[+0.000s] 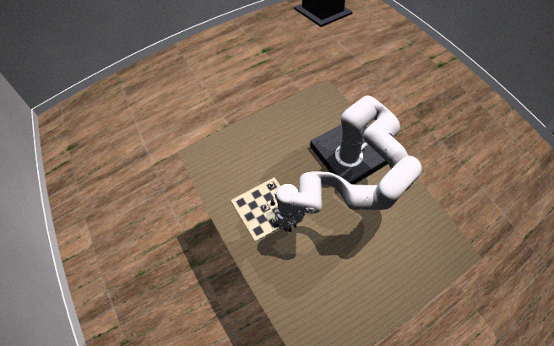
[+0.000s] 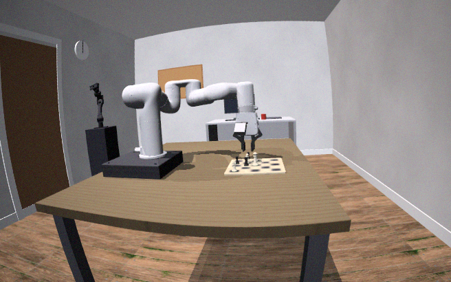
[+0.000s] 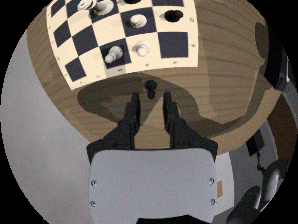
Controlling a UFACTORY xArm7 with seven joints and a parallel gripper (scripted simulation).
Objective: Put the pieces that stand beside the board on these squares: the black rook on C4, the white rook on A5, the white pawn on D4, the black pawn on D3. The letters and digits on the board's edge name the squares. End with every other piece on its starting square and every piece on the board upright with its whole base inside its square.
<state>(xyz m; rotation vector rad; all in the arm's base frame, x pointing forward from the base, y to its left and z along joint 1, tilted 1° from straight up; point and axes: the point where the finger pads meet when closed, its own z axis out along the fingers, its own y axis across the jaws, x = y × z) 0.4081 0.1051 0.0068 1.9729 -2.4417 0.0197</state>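
Right now the chessboard is 140 mm to the right of my hand, 50 mm below it and 30 mm ahead of it.
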